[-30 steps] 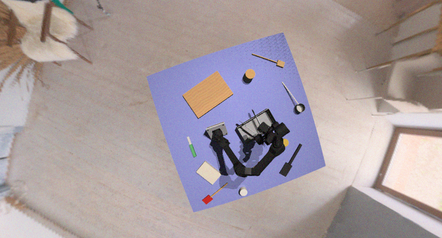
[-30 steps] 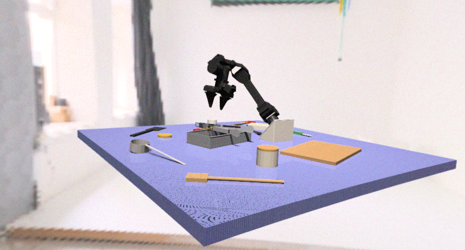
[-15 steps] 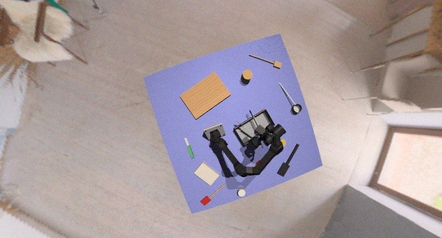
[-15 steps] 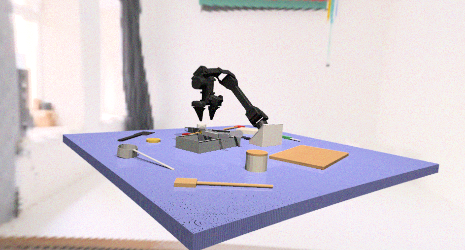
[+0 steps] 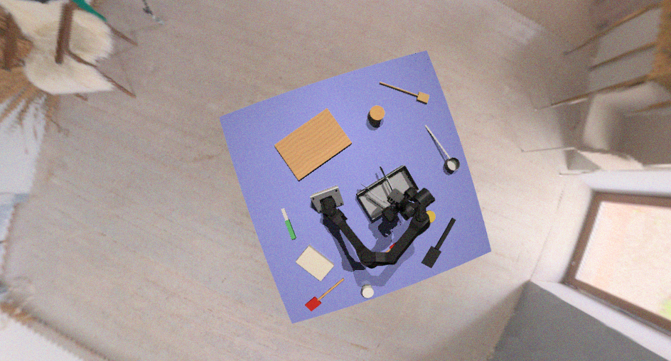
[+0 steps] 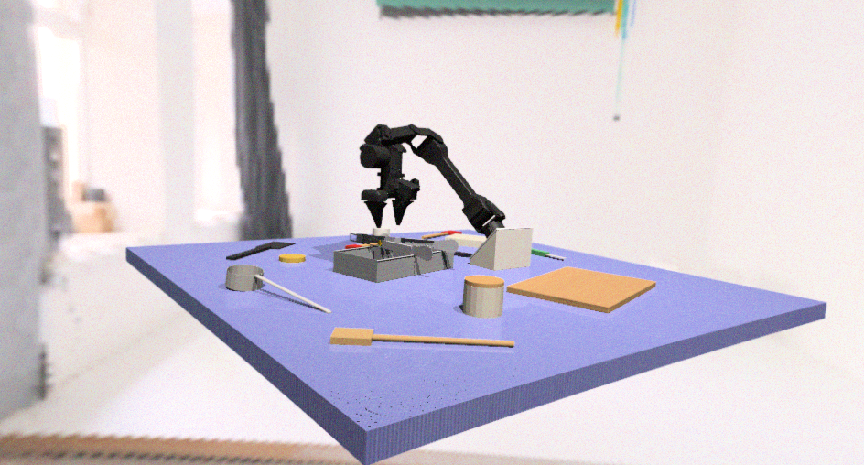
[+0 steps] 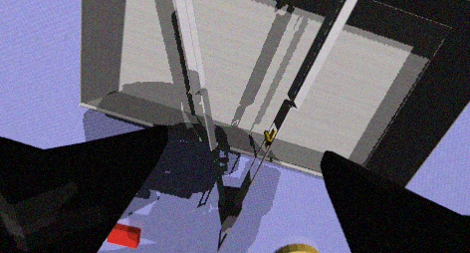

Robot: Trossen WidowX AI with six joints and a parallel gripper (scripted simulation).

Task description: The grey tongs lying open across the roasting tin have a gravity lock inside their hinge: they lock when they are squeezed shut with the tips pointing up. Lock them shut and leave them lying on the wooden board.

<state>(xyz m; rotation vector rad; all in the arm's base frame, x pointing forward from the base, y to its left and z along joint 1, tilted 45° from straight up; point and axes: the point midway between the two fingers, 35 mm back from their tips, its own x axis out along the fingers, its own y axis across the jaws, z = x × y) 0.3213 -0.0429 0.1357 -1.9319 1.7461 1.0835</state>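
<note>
Now: gripper tip 40 mm to the right of the roasting tin and 80 mm above it. The rest, counted from my gripper tip: wooden lid (100 mm ahead, 460 mm to the left, 80 mm below); wooden board (280 mm behind, 440 mm to the left, 100 mm below); black spatula (180 mm ahead, 380 mm to the right, 110 mm below).
</note>
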